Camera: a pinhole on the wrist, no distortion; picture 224 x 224 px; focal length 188.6 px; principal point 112.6 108.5 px. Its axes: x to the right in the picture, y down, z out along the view. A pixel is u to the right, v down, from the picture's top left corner.
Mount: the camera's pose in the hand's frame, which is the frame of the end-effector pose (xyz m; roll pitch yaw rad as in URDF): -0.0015 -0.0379 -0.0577 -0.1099 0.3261 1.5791
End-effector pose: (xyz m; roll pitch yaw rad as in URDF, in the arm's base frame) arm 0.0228 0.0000 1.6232 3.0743 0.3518 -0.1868
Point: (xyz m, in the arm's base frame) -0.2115 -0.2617 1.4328
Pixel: 205 134
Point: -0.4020 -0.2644 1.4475
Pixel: 197 195
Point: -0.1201 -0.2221 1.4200
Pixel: 193 98
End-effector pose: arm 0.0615 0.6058 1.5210 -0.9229 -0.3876 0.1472
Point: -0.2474 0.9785 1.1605
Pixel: outside the picture
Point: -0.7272 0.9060 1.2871
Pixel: outside the picture
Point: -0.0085 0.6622 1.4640
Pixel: 212 200
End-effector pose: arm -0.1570 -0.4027 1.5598 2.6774 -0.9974 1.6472
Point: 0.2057 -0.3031 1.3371
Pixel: 173 146
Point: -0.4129 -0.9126 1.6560
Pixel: behind the camera
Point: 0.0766 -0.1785 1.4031
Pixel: 117 95
